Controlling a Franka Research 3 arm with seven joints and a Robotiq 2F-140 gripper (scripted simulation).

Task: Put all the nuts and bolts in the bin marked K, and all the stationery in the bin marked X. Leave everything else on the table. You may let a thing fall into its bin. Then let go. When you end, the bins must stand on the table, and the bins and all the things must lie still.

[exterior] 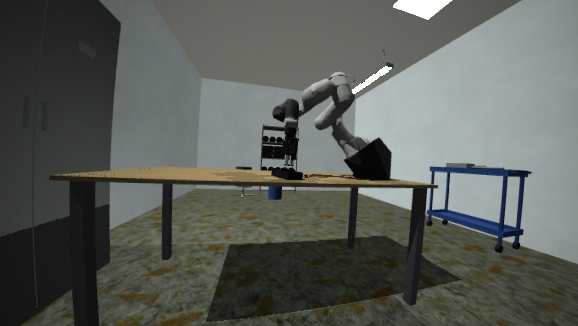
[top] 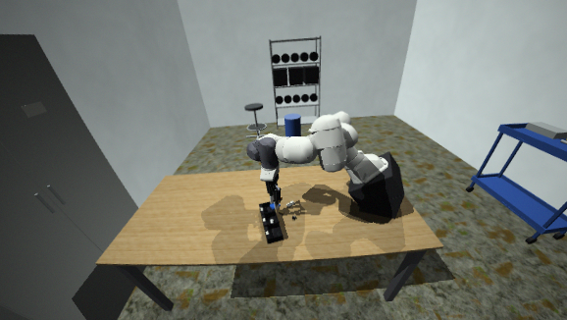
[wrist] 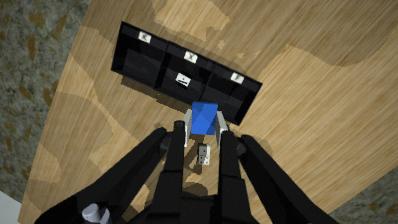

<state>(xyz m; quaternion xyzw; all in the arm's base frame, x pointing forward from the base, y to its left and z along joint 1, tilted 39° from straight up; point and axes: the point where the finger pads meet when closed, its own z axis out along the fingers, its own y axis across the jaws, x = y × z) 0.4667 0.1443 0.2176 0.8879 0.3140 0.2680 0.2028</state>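
Now: hand 8 cm above the black bin row, 7 cm to the right of it and 3 cm short of it. From my hand the other things lie so: brass bolt (10 cm below, 4 cm behind); then grey piece (9 cm below, 6 cm to the left, 2 cm ahead); then flat blue block (3 cm below).
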